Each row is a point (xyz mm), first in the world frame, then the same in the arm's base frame.
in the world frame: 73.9 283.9 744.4
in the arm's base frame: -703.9 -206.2 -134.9
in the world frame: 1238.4 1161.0 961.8
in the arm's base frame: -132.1 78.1 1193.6
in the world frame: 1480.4 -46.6 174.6
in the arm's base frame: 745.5 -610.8 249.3
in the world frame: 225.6 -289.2 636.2
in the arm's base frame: -440.0 -671.8 -412.0
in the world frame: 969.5 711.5 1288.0
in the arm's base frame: -483.5 -373.4 962.3
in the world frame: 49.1 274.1 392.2
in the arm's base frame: -482.5 -37.3 -352.2
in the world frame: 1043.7 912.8 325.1
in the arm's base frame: 192.2 236.1 581.5
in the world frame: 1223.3 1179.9 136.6
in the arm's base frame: 411.8 496.1 734.3
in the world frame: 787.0 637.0 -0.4
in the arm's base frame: 265.4 239.2 89.0
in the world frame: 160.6 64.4 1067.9
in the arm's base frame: -828.7 -568.8 -19.6
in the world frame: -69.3 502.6 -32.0
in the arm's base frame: -313.9 390.5 -538.6
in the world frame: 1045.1 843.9 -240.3
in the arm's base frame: 585.0 451.4 229.6
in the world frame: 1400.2 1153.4 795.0
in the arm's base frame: 98.7 105.5 1197.9
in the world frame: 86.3 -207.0 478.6
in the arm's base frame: -445.9 -487.6 -542.5
